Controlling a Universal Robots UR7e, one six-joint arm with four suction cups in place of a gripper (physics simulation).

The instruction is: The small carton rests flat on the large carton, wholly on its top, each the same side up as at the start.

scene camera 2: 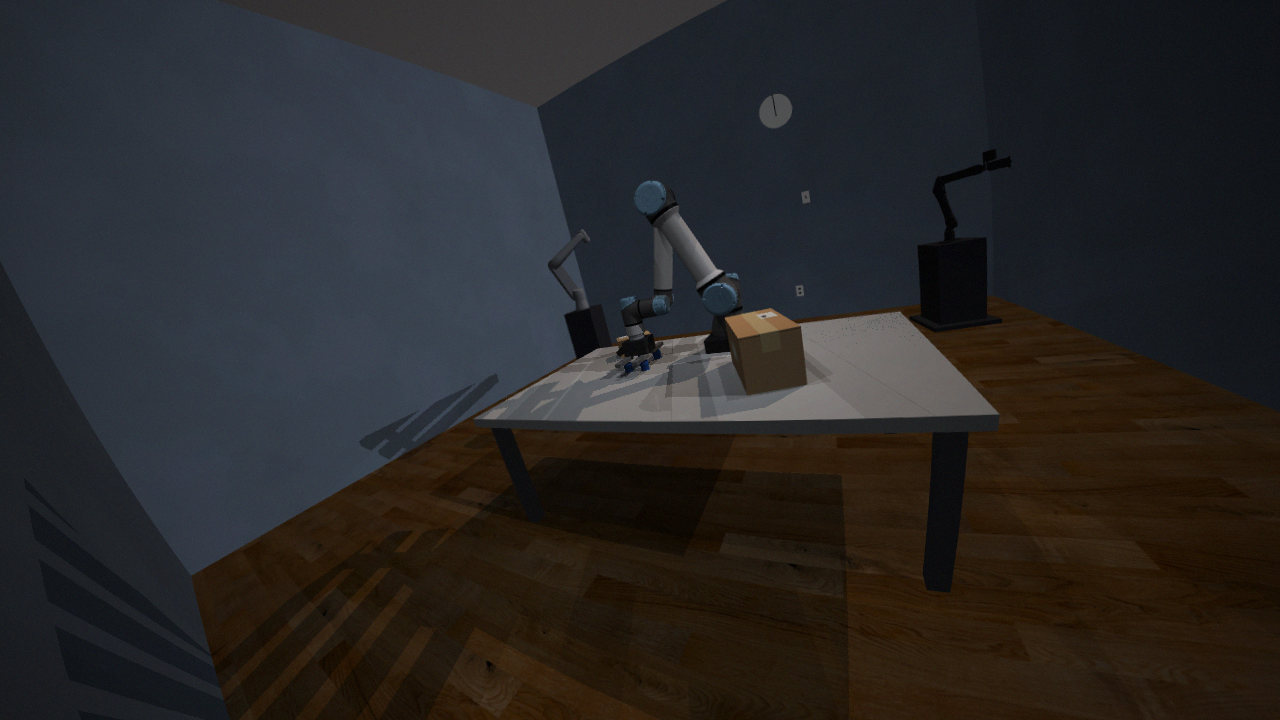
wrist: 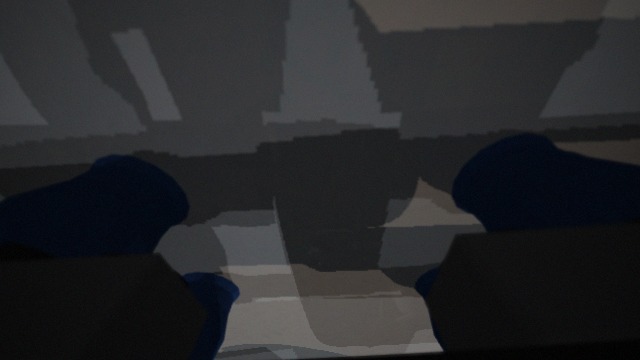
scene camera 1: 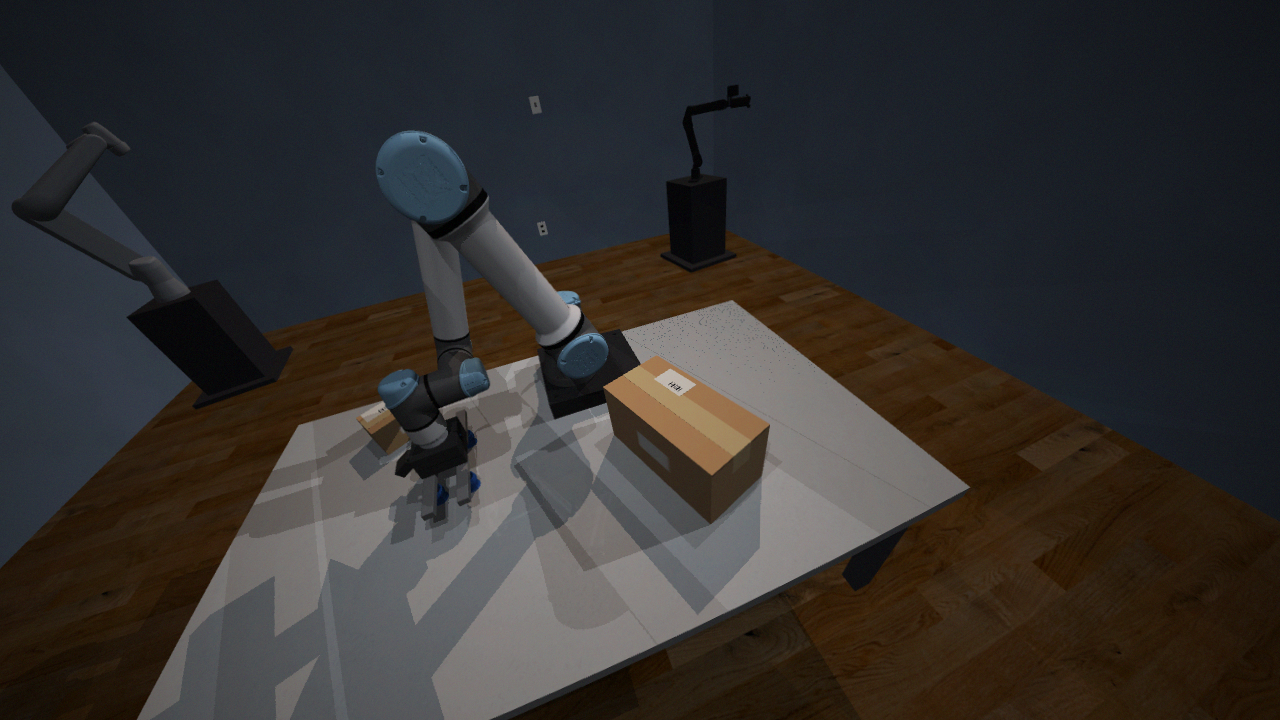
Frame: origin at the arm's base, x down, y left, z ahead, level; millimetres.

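Seen in the pictures: hand, its tool point: (scene camera 2: 644, 366) (wrist: 319, 228).
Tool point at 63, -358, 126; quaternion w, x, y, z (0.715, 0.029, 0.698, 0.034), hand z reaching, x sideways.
A point is followed by its place in that frame, as x, y, z.
The small carton (scene camera 1: 384, 434) {-7, -494, -35} lies at the table's far left, label up, partly hidden behind my wrist; a sliver of it shows behind the gripper in scene camera 2. The large carton (scene camera 1: 684, 429) {-104, 85, 445} (scene camera 2: 769, 360) {-31, 132, 539} stands on the table right of the middle, label and tape on its top, with no carton on it. My gripper (scene camera 1: 454, 476) {63, -358, 126} (scene camera 2: 638, 365) {63, -358, 126} (wrist: 320, 215) {63, -358, 126}, with four blue suction cups, is empty and hangs low over the table, in front of the small carton and left of the large one. In the wrist view, shadowed table top shows between the cups, and neither carton can be made out.
The white table (scene camera 1: 572, 617) {52, -219, 559} (scene camera 2: 617, 407) {52, -314, 542} carries the arm's black base (scene camera 1: 572, 394) {1, -35, 102} behind the large carton. Two other arms stand on dark pedestals (scene camera 1: 210, 344) (scene camera 1: 698, 219) on the floor beyond the table. Shadows cross the table's left side.
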